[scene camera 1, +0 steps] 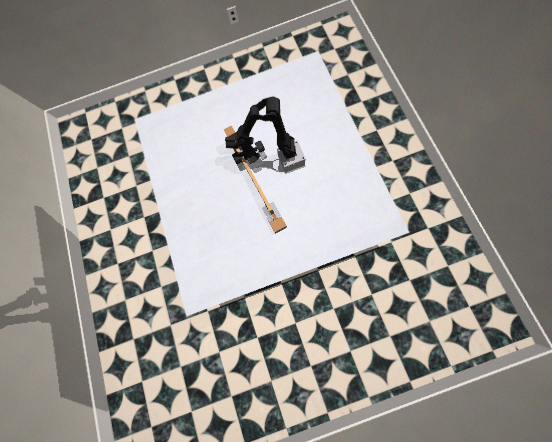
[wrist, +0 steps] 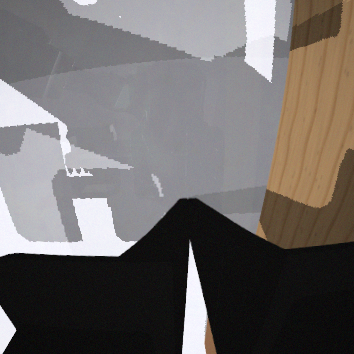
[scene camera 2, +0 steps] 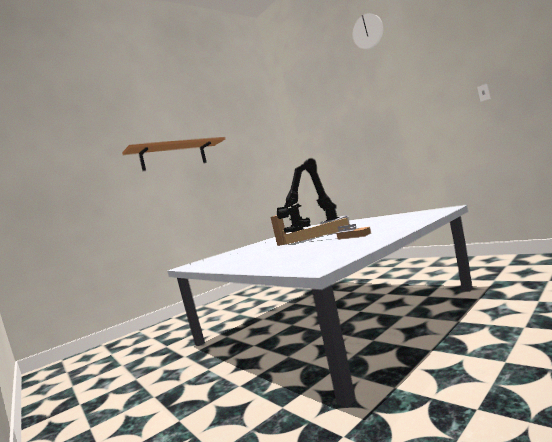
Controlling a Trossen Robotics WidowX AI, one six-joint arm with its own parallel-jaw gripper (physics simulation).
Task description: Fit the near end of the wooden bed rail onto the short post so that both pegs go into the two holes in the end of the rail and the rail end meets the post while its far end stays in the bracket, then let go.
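Frame: origin at the arm's base, x back, y left, z down, level; millimetres.
Where they show: gripper, between the fingertips: (wrist: 187,206) (scene camera 2: 300,241); arm's base, origin of its link: (scene camera 1: 289,152) (scene camera 2: 332,219).
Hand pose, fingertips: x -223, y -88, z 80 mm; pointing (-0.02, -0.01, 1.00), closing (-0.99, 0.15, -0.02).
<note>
Things, the pixels of their top centre, and the offset from my fingertips. "pt": a spot on its surface instead. Level surfaces: height alone.
- upright short post, a spot on its surface: (scene camera 1: 229,130) pt dz -180, dx -55, dy -103 mm
- low wooden block, centre of its top: (scene camera 2: 352,229) (scene camera 1: 273,216) dz -36, dx +15, dy +400 mm
- white table, height of its surface: dz +0 mm
The wooden bed rail (scene camera 1: 257,185) (scene camera 2: 315,232) (wrist: 312,120) runs on edge between the upright short post (scene camera 1: 229,130) (scene camera 2: 276,231) and the far bracket (scene camera 2: 346,227). In scene camera 2 its near end is at the post and looks close against it; a small gap cannot be ruled out. The pegs and holes are hidden. The far end is at the bracket, beside a low wooden block (scene camera 1: 278,225) (scene camera 2: 354,233). My gripper (scene camera 1: 245,155) (scene camera 2: 295,229) (wrist: 187,206) is shut and empty, pointing down near the post end, on the arm-base side of the rail. The rail is right of the fingertips in the wrist view.
The arm's base (scene camera 1: 291,160) stands on the white table (scene camera 1: 330,200) (scene camera 2: 240,265), on the side of the rail where the gripper is. The arm's shadow falls beside the rail. A wall shelf (scene camera 2: 175,145) and a clock (scene camera 2: 368,31) are away from the table.
</note>
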